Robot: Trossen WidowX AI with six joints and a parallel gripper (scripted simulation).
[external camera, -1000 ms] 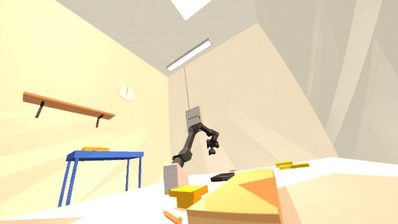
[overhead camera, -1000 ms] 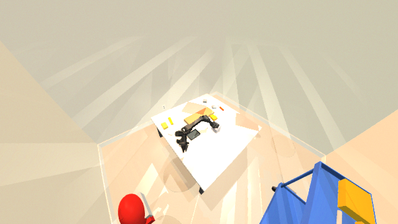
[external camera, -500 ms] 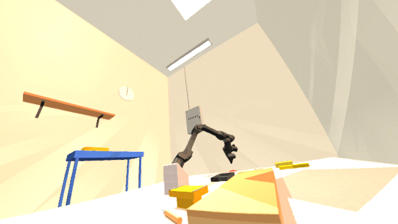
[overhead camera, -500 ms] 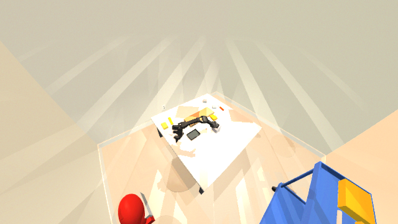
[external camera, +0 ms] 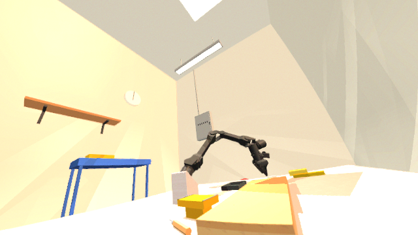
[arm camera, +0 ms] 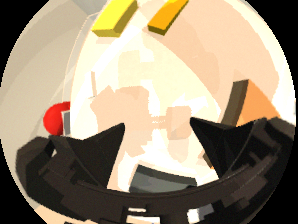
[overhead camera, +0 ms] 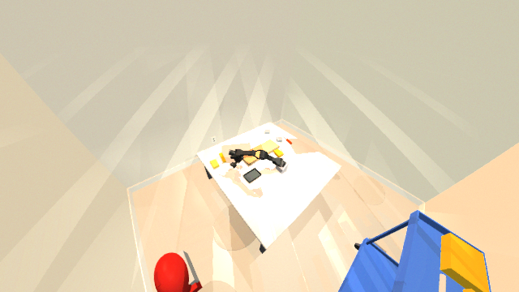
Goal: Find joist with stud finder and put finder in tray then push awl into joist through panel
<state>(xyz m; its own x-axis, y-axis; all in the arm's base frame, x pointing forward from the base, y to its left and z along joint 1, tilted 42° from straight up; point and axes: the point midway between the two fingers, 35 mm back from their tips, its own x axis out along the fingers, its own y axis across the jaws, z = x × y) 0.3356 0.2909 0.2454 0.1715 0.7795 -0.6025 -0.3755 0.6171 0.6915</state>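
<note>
Now: gripper tip 54 cm to the left of the orange stud finder, 13 cm past it and 3 cm above it. Also, from my gripper tip: awl: 61 cm to the right, 17 cm behind, 4 cm below; then dark tray: 19 cm behind, 8 cm to the right, 3 cm below.
</note>
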